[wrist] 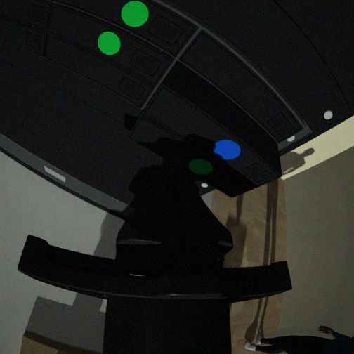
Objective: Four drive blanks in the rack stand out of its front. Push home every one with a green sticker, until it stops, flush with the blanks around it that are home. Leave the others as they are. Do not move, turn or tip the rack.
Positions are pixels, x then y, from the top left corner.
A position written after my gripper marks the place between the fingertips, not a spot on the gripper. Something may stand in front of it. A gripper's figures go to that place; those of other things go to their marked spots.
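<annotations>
I see a dark rack (pixel 82 82), which is 20 cm from the lens. My own gripper (pixel 170 165) is 14 cm from the lens.
</annotations>
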